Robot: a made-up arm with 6 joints. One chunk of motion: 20 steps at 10 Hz.
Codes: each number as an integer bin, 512 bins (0 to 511) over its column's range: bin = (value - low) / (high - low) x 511, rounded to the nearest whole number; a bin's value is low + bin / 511 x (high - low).
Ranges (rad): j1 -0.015..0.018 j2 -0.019..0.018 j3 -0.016..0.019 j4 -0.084..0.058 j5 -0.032..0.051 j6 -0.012..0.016
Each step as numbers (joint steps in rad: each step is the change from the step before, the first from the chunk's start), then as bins.
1 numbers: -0.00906 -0.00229 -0.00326 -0.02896 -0.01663 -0.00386
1 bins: 92 231 186 198 95 149
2 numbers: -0.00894 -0.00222 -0.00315 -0.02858 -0.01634 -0.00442
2 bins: 94 232 188 199 96 138
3 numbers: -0.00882 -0.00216 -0.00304 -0.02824 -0.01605 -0.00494
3 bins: 96 233 189 201 98 129
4 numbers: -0.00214 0.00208 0.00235 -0.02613 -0.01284 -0.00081
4 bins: 199 291 268 208 118 204
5 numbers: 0.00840 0.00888 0.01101 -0.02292 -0.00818 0.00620
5 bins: 362 385 394 220 147 332
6 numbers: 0.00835 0.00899 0.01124 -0.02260 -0.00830 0.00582
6 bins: 362 387 398 221 146 325
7 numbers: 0.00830 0.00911 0.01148 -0.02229 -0.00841 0.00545
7 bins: 361 388 401 222 145 318
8 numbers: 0.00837 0.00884 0.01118 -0.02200 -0.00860 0.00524
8 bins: 362 384 397 223 144 315
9 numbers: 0.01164 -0.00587 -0.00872 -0.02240 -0.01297 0.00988
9 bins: 413 181 106 222 117 399
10 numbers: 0.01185 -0.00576 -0.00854 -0.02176 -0.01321 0.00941
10 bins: 416 183 109 224 116 391
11 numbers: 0.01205 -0.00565 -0.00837 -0.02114 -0.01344 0.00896
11 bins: 419 184 111 226 114 383
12 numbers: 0.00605 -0.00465 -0.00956 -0.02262 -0.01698 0.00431
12 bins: 326 198 94 221 92 298
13 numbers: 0.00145 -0.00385 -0.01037 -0.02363 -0.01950 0.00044
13 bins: 255 209 82 217 77 227
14 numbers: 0.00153 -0.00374 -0.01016 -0.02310 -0.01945 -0.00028
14 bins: 256 211 85 219 77 214
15 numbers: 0.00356 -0.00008 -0.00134 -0.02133 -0.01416 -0.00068
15 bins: 287 261 214 226 110 207
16 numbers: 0.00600 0.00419 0.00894 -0.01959 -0.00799 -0.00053
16 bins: 325 320 364 232 148 209
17 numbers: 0.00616 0.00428 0.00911 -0.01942 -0.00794 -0.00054
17 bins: 328 322 367 232 148 209
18 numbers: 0.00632 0.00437 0.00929 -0.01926 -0.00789 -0.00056
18 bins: 330 323 369 233 148 209
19 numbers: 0.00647 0.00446 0.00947 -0.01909 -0.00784 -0.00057
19 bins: 332 324 372 234 149 209
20 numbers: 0.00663 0.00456 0.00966 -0.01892 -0.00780 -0.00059
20 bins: 335 325 375 234 149 208
